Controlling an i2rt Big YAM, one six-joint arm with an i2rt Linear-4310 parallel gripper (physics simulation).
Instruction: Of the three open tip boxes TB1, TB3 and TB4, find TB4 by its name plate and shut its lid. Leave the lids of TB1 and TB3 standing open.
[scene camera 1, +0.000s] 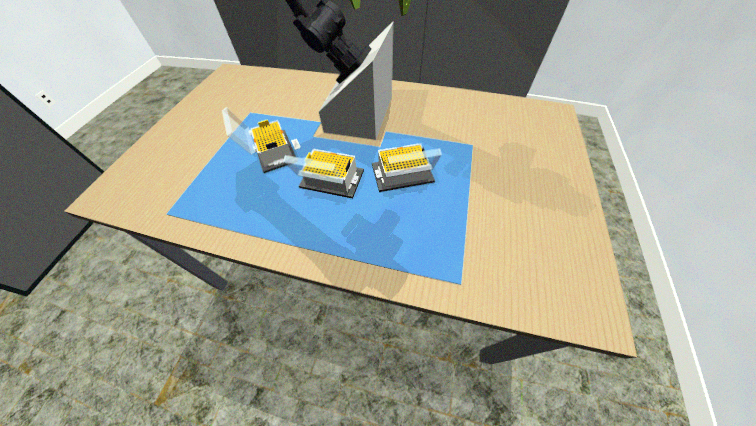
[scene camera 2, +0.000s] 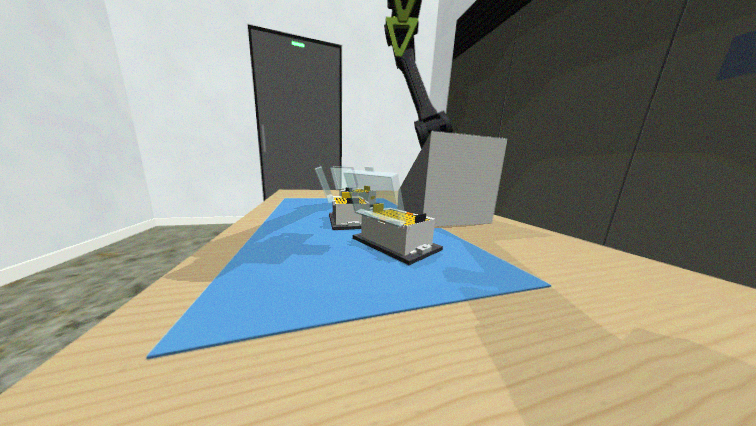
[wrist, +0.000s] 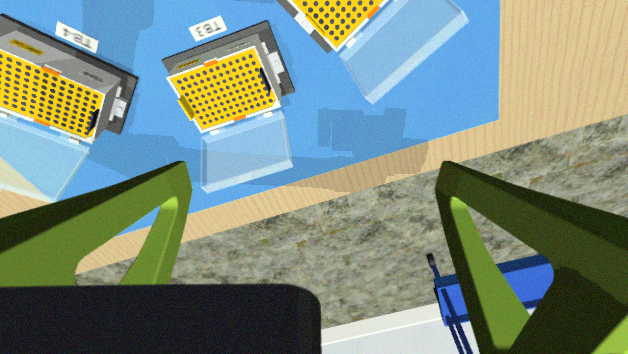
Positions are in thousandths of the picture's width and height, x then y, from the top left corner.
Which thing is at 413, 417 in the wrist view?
A clear lid.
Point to my gripper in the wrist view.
499, 496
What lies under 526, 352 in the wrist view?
A blue mat.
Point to a clear lid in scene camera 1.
548, 381
